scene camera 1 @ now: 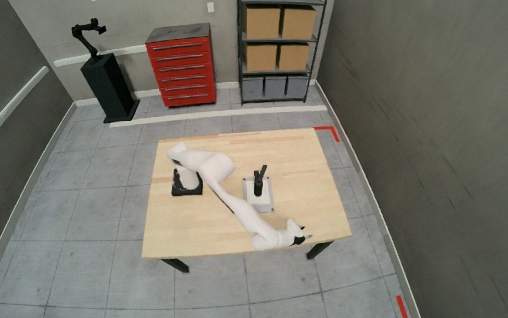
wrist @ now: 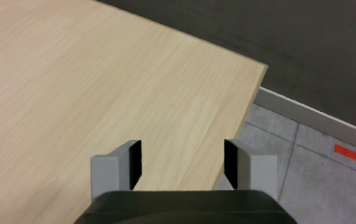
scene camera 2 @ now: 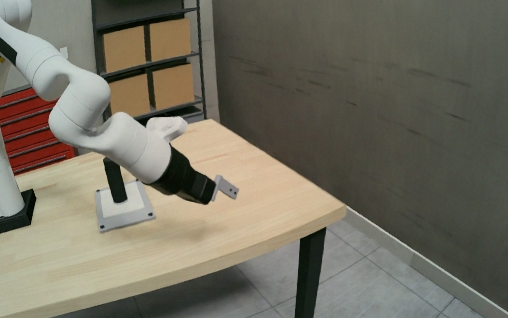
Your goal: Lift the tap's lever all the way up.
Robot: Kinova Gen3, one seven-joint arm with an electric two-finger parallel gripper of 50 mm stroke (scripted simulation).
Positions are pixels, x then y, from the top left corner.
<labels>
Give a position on a tap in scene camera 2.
123,201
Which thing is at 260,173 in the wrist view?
My gripper.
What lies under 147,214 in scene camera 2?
A plate.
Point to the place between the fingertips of my gripper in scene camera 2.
At 224,192
</labels>
